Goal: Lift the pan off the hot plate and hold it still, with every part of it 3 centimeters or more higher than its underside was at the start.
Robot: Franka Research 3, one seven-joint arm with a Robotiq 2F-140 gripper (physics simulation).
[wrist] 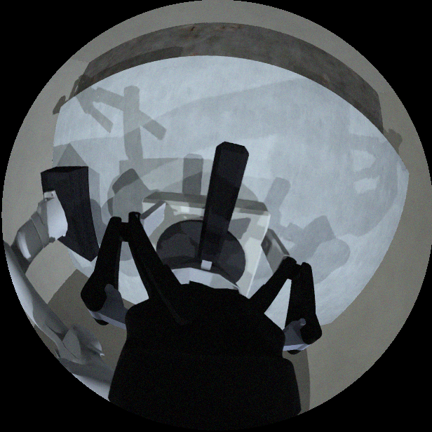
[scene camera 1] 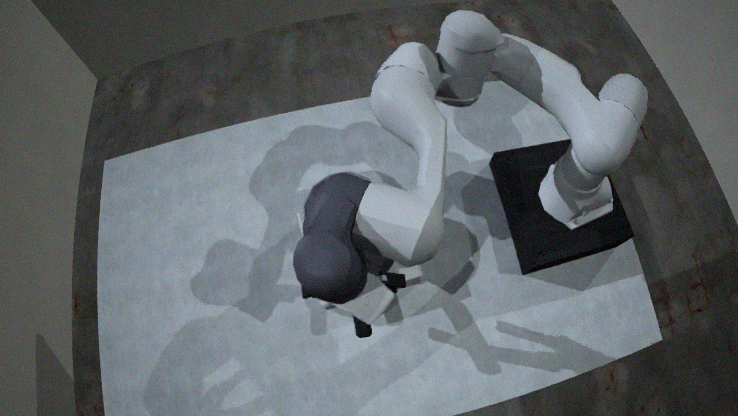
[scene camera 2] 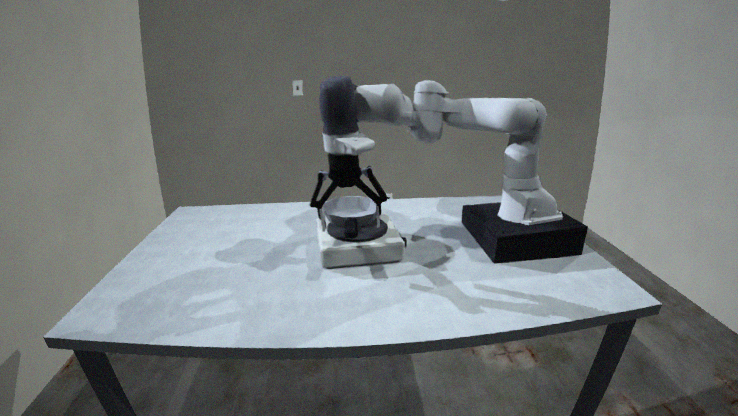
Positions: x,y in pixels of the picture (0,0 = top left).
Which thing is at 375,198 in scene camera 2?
My gripper.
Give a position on a grey pan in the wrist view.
At 230,159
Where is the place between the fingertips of my gripper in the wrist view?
215,224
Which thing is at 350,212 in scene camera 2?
A grey pan.
